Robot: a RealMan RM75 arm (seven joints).
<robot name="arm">
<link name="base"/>
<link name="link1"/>
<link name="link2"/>
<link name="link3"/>
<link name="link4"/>
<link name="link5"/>
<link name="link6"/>
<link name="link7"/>
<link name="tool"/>
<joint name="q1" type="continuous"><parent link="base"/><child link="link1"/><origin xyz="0 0 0.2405" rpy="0 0 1.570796"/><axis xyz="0 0 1"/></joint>
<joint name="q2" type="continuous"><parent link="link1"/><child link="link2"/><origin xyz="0 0 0" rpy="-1.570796 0 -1.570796"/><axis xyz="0 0 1"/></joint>
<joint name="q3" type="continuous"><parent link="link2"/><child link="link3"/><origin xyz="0 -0.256 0" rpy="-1.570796 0 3.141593"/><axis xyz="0 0 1"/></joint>
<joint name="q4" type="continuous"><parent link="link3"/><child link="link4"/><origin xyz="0 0 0" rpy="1.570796 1.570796 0"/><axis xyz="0 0 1"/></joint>
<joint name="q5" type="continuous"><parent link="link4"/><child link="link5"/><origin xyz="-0.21 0 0" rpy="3.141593 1.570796 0"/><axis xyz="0 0 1"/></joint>
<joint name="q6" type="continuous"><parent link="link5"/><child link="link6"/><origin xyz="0 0 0" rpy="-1.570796 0 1.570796"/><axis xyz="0 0 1"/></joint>
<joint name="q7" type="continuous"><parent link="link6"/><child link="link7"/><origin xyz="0 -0.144 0" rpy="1.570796 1.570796 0"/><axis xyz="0 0 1"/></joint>
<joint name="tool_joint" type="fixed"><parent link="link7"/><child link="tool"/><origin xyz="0 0 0" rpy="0 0 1.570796"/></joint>
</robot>
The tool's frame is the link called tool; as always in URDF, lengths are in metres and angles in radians. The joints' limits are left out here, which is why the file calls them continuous.
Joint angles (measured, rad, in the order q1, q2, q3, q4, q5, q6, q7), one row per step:
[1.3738 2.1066 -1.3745 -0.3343 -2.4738 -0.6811 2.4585]
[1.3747 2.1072 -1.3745 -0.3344 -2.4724 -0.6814 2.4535]
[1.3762 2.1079 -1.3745 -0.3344 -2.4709 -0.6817 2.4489]
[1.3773 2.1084 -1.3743 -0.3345 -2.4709 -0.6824 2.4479]
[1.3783 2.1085 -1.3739 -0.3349 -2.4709 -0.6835 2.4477]
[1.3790 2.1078 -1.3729 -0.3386 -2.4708 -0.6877 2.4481]
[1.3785 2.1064 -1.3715 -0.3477 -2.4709 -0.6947 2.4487]
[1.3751 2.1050 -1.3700 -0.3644 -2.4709 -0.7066 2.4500]
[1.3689 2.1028 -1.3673 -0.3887 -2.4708 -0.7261 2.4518]
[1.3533 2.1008 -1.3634 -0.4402 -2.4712 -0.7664 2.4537]
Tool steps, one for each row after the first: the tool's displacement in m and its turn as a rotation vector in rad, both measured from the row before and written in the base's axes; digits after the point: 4 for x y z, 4 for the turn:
[-0.0006 -0.0002 -0.0004 -0.0022 -0.0013 0.0044]
[-0.0008 -0.0002 -0.0004 -0.0022 -0.0010 0.0045]
[-0.0005 -0.0002 -0.0003 -0.0012 -0.0005 0.0016]
[-0.0005 -0.0001 -0.0001 -0.0009 0.0000 0.0008]
[-0.0012 0.0000 0.0004 -0.0014 0.0012 0.0010]
[-0.0020 0.0003 0.0011 -0.0013 0.0027 0.0028]
[-0.0027 0.0000 0.0015 -0.0029 0.0048 0.0035]
[-0.0031 -0.0003 0.0022 -0.0057 0.0064 0.0027]
[-0.0054 -0.0016 0.0037 -0.0141 0.0108 0.0069]

